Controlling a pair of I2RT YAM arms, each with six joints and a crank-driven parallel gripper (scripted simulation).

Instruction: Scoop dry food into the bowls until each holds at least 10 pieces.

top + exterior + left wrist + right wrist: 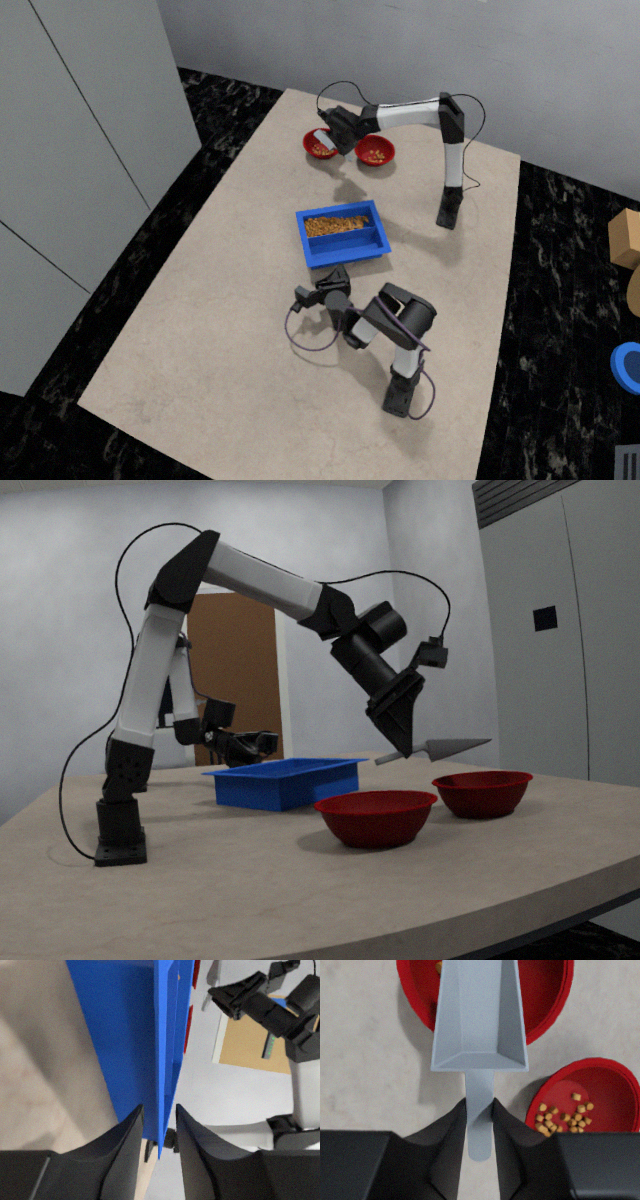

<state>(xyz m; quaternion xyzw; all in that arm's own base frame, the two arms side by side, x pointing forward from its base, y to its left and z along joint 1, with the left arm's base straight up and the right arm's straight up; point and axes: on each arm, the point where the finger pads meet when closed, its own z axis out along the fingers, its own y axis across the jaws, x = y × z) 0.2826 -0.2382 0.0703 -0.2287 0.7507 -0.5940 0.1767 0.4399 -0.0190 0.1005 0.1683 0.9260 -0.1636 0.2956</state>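
Observation:
Right now my right hand is 40 mm short of the grey scoop and 20 mm to the left of it. From my right hand the other things lie so: blue box 310 mm to the left, 120 mm behind, 60 mm below.

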